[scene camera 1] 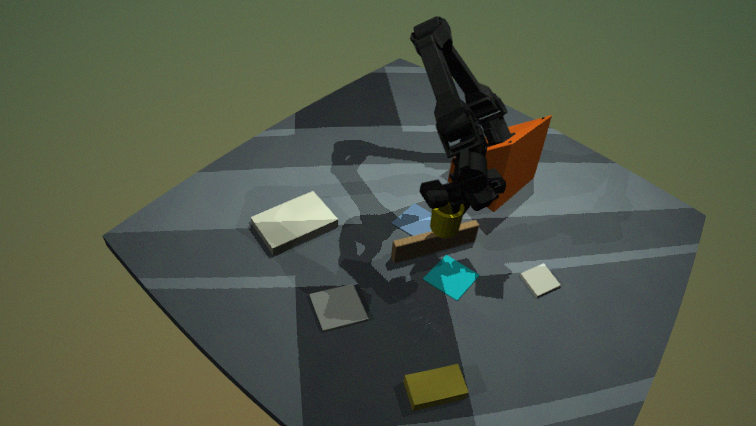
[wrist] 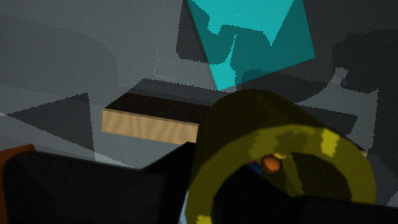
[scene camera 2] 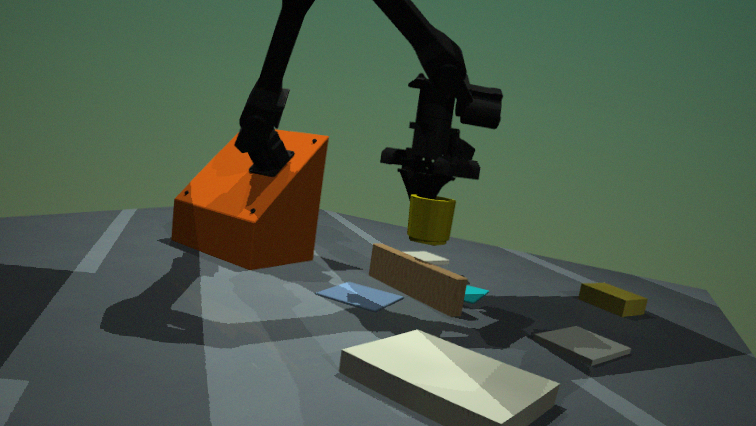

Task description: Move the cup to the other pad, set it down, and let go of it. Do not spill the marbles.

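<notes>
My gripper shows in the pictures, and it can be seen in the wrist view too. The pictures also show me a yellow cup, along with a cream slab and a light blue pad.
</notes>
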